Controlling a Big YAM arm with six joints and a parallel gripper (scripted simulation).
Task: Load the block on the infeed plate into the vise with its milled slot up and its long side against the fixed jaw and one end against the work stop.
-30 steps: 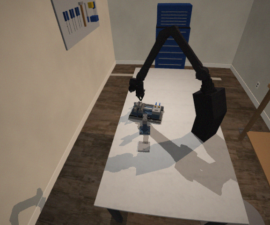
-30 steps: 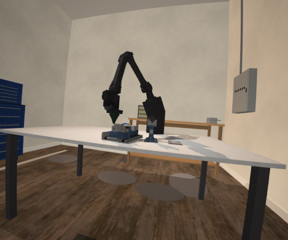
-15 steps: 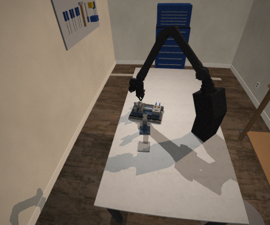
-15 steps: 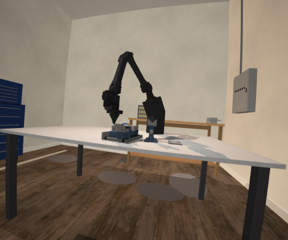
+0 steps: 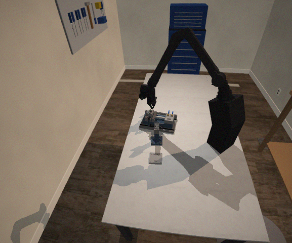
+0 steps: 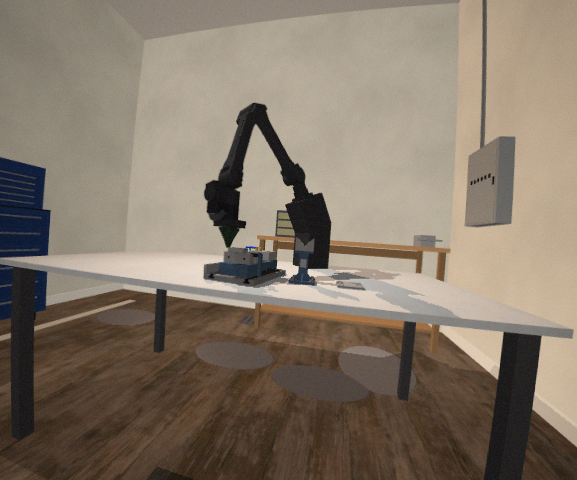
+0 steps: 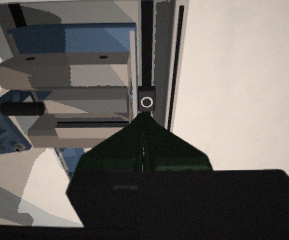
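Now: the part 1 cm ahead of my hand, 4 cm to the left of it and 1 cm below it. The rest, counted from my hand: moving jaw (2 cm behind, 7 cm to the left, 4 cm below); fixed jaw (5 cm ahead, 5 cm to the left, 4 cm below); work stop rod (3 cm ahead, 10 cm to the left, 3 cm below).
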